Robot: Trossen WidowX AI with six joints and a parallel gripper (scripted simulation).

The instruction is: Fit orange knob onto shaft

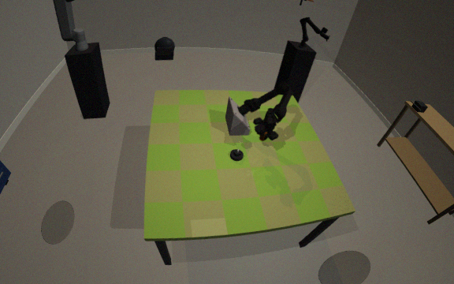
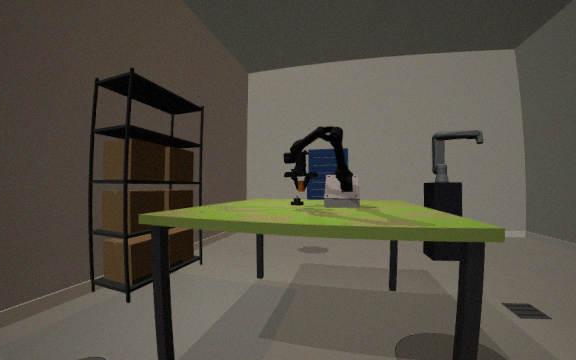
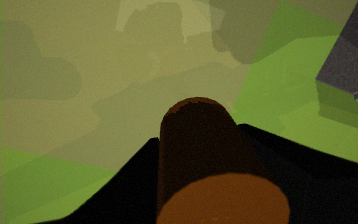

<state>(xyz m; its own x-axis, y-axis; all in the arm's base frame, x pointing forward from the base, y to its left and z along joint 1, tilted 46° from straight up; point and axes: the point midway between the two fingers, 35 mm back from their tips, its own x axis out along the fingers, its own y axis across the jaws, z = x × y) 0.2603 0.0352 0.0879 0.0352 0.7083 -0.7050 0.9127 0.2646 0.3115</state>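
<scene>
My gripper tip is 30 mm below the orange knob. Round my gripper tip: round pedestal 170 mm to the right, 70 mm below, 60 mm ahead.
</scene>
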